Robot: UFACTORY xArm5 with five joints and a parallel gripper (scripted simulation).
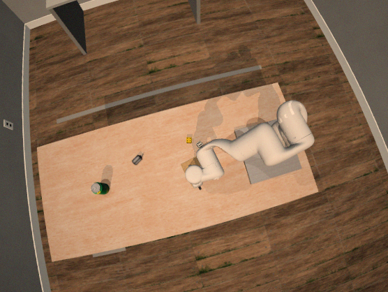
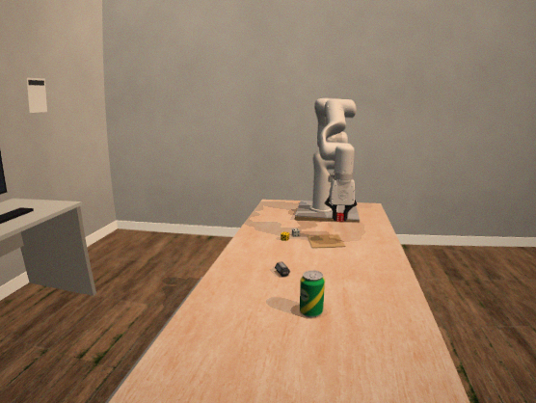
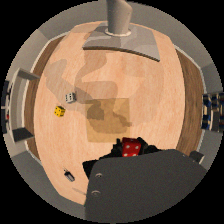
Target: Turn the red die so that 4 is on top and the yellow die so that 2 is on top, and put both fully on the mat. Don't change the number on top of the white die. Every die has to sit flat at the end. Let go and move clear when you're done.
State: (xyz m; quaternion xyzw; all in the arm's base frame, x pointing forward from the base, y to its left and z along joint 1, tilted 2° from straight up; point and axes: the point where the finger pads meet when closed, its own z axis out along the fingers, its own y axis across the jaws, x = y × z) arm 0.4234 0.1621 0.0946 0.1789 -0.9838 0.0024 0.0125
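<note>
Now: the brown mat 12 cm below my hand, 6 cm to the right of it and 1 cm behind it. Also, from my hand: yellow die 23 cm to the right, 11 cm below, 2 cm ahead; then white die 20 cm to the right, 11 cm below, 4 cm behind; then red die 1 cm below.
</note>
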